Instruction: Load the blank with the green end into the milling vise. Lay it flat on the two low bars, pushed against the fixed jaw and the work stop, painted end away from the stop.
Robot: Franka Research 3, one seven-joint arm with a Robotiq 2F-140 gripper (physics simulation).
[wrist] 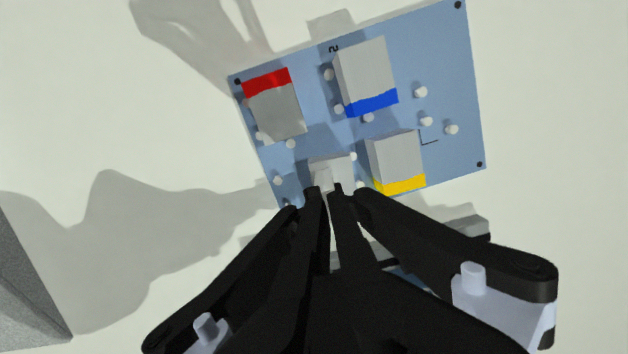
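A light grey blank (344, 167) stands near the lower left part of the blue board (445, 55). Its lower end is hidden behind the fingers, and no green paint shows. My gripper (326, 181) is shut and empty, its fingertips overlapping that blank in the view. Whether they touch it I cannot tell. The milling vise (470, 226) lies below the board in the view. Part of its grey edge shows, and its bars, fixed jaw and work stop are hidden behind the gripper.
Blanks with a red end (277, 110), a blue end (367, 72) and a yellow end (397, 160) are on the board. Short white pegs stand beside them, with several more to the right. A large grey block (25, 305) is at the lower left.
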